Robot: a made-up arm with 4 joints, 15 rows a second.
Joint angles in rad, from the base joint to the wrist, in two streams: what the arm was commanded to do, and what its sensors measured. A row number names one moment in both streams.
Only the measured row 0 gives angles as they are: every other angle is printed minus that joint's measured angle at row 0.
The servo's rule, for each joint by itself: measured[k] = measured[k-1] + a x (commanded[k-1-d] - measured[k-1]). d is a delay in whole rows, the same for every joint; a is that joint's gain. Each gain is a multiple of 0.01, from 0.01 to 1. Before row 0 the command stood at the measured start. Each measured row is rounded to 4 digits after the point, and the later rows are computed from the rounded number. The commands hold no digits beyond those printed.
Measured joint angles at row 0:
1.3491 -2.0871 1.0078 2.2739
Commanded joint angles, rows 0 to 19:
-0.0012 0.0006 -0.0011 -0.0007
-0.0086 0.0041 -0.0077 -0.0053
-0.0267 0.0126 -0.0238 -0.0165
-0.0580 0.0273 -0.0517 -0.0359
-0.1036 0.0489 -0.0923 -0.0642
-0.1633 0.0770 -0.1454 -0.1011
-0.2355 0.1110 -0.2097 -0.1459
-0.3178 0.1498 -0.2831 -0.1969
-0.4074 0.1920 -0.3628 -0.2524
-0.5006 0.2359 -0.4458 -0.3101
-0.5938 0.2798 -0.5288 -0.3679
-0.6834 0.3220 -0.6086 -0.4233
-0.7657 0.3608 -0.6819 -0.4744
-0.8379 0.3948 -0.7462 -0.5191
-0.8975 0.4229 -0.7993 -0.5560
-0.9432 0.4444 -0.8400 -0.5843
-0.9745 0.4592 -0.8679 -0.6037
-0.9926 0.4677 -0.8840 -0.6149
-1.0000 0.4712 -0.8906 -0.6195
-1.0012 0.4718 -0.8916 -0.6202
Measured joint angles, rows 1 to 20:
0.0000 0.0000 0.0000 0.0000
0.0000 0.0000 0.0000 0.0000
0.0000 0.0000 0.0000 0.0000
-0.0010 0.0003 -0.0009 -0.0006
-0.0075 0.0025 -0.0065 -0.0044
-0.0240 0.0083 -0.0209 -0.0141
-0.0532 0.0191 -0.0465 -0.0315
-0.0965 0.0361 -0.0845 -0.0577
-0.1539 0.0594 -0.1350 -0.0924
-0.2241 0.0888 -0.1970 -0.1352
-0.3047 0.1236 -0.2685 -0.1846
-0.3930 0.1626 -0.3468 -0.2388
-0.4855 0.2044 -0.4290 -0.2958
-0.5786 0.2474 -0.5118 -0.3535
-0.6687 0.2899 -0.5921 -0.4093
-0.7521 0.3303 -0.6666 -0.4614
-0.8259 0.3671 -0.7327 -0.5076
-0.8875 0.3989 -0.7880 -0.5463
-0.9354 0.4248 -0.8312 -0.5767
-0.9690 0.4444 -0.8617 -0.5983
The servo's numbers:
d 3
a 0.86 0.57 0.83 0.80

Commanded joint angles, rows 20 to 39:
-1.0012 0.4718 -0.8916 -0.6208
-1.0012 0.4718 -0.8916 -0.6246
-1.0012 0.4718 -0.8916 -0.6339
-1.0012 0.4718 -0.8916 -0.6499
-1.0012 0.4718 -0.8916 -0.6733
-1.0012 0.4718 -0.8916 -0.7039
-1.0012 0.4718 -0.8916 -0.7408
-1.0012 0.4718 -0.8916 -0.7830
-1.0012 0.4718 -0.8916 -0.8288
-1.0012 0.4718 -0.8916 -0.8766
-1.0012 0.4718 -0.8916 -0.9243
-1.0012 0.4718 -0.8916 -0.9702
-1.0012 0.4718 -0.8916 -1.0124
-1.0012 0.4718 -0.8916 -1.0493
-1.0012 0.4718 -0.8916 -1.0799
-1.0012 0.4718 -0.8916 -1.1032
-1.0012 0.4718 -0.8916 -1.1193
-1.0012 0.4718 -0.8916 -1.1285
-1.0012 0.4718 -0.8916 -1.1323
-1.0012 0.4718 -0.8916 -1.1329
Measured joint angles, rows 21 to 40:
-0.9893 0.4577 -0.8802 -0.6116
-0.9985 0.4654 -0.8888 -0.6179
-1.0008 0.4690 -0.8911 -0.6197
-1.0011 0.4706 -0.8915 -0.6206
-1.0012 0.4713 -0.8916 -0.6238
-1.0012 0.4716 -0.8916 -0.6319
-1.0012 0.4717 -0.8916 -0.6463
-1.0012 0.4718 -0.8916 -0.6679
-1.0012 0.4718 -0.8916 -0.6967
-1.0012 0.4718 -0.8916 -0.7320
-1.0012 0.4718 -0.8916 -0.7728
-1.0012 0.4718 -0.8916 -0.8176
-1.0012 0.4718 -0.8916 -0.8648
-1.0012 0.4718 -0.8916 -0.9124
-1.0012 0.4718 -0.8916 -0.9586
-1.0012 0.4718 -0.8916 -1.0016
-1.0012 0.4718 -0.8916 -1.0398
-1.0012 0.4718 -0.8916 -1.0719
-1.0012 0.4718 -0.8916 -1.0969
-1.0012 0.4718 -0.8916 -1.1148

